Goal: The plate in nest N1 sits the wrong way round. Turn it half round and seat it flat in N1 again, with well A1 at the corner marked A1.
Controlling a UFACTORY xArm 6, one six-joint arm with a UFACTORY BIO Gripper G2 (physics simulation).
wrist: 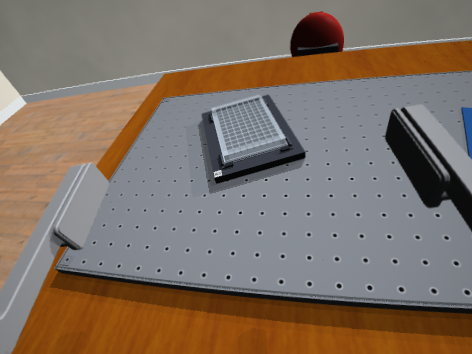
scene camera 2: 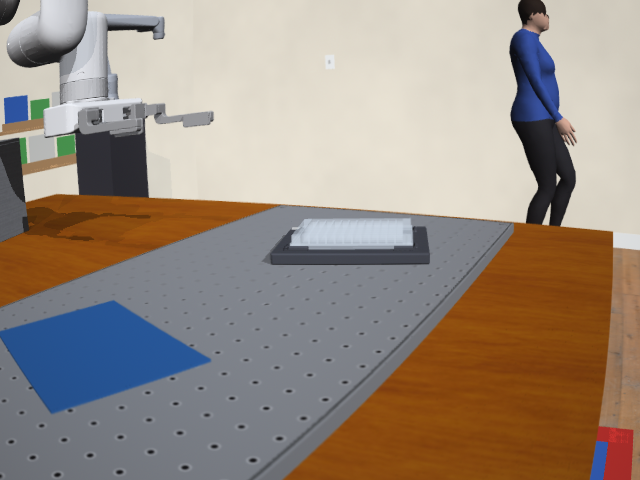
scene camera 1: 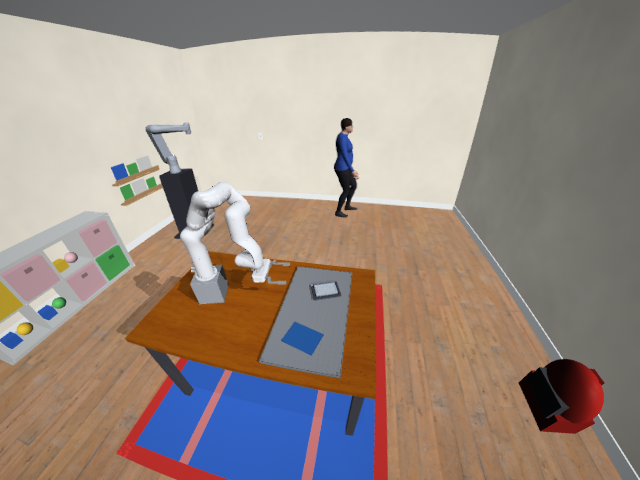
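Observation:
The clear plate (scene camera 1: 325, 289) (scene camera 2: 354, 233) (wrist: 247, 125) sits in the dark nest N1 (scene camera 1: 313, 296) (scene camera 2: 351, 257) (wrist: 260, 168) on the grey perforated board. A small white label (wrist: 217, 174) is on the nest's near left corner in the wrist view. Which corner of the plate holds well A1 is too small to tell. Whether the plate lies fully flat cannot be told for sure. My gripper (scene camera 1: 286, 273) (scene camera 2: 165, 124) (wrist: 250, 180) is open and empty. It hangs on the arm-base side of the board, above and apart from the plate, its fingers pointing toward the board.
The grey board (scene camera 1: 305, 315) (scene camera 2: 289, 320) (wrist: 300, 225) lies on the wooden table (scene camera 1: 237, 315) (scene camera 2: 465, 330) (wrist: 150, 315). A blue square (scene camera 1: 302, 338) (scene camera 2: 103, 353) (wrist: 468, 130) lies on the board. A person (scene camera 1: 344, 165) (scene camera 2: 535, 103) stands beyond the table.

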